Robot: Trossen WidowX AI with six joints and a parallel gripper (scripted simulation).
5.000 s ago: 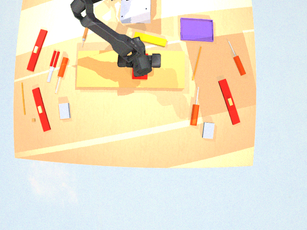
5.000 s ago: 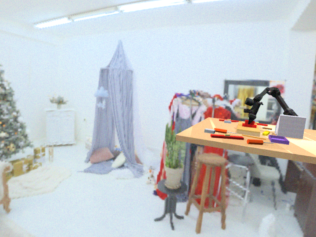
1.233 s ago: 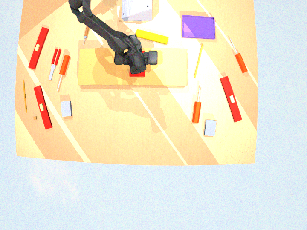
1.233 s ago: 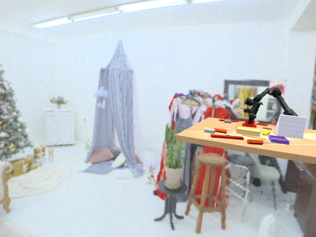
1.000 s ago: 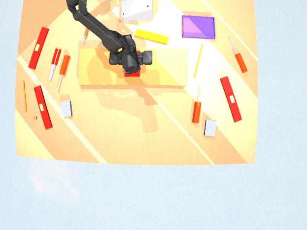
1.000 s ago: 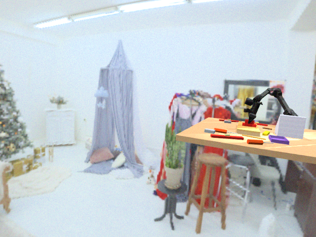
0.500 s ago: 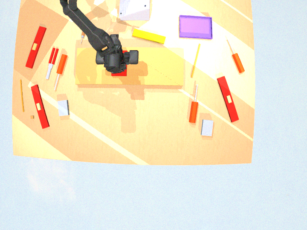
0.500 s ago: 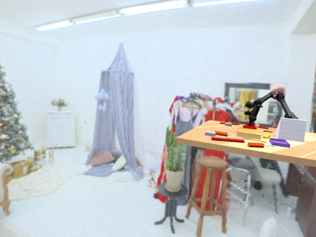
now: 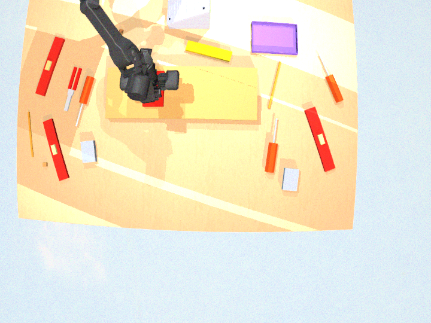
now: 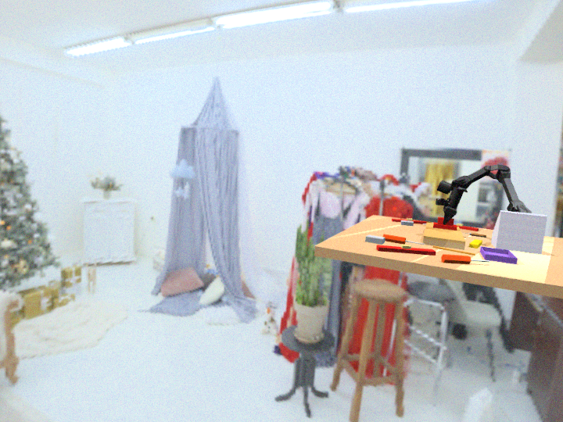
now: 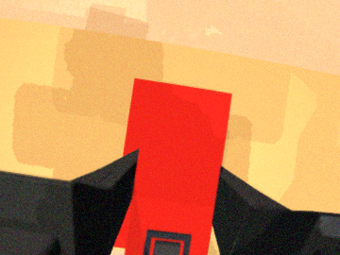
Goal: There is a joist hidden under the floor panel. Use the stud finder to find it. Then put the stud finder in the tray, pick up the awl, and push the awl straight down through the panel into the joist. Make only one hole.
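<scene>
The purple tray is 420 mm to the left of my gripper tip, 190 mm behind it and 50 mm below it. The rest, counted from my gripper tip: red stud finder: 20 mm behind, 20 mm above; yellow block: 190 mm to the left, 150 mm behind, 60 mm below; awl: 170 mm behind, 150 mm to the right, 60 mm below.
</scene>
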